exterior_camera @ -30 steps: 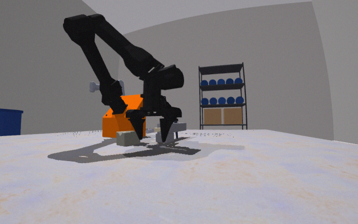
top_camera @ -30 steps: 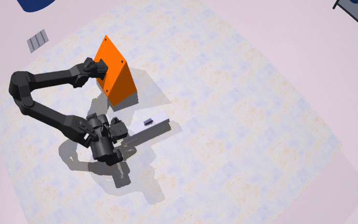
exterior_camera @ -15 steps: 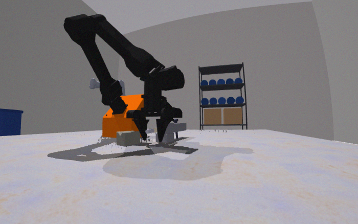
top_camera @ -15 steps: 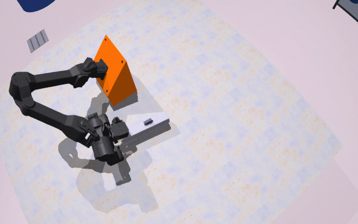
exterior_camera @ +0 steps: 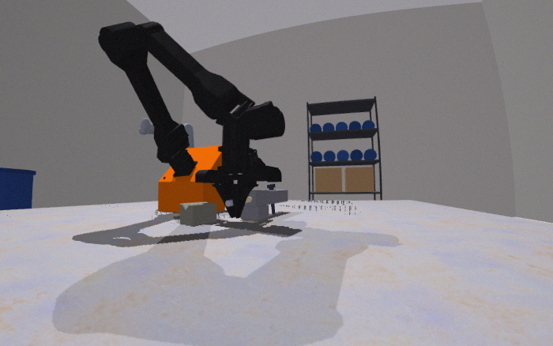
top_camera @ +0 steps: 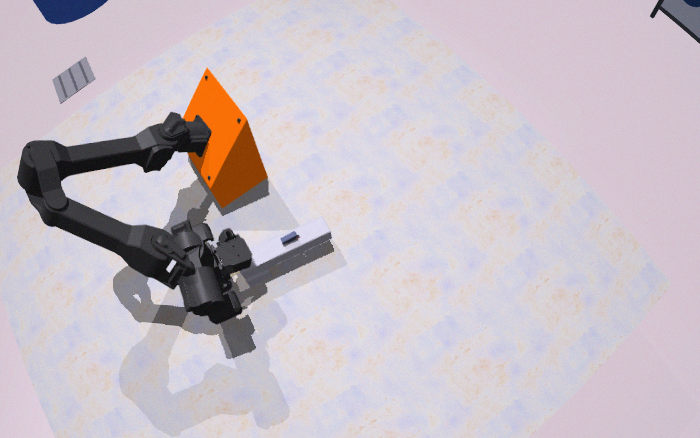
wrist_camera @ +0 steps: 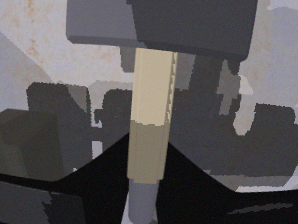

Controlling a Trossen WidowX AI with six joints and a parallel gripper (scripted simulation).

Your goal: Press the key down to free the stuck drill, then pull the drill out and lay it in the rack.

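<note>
My gripper tip is now 4 cm to the right of the cream collar, 4 cm below it and 1 cm short of it. Also, from my gripper tip: dark blue key: 16 cm to the left, 4 cm ahead, 4 cm above; then grey rack block: 8 cm behind, 1 cm to the right, 1 cm above.
</note>
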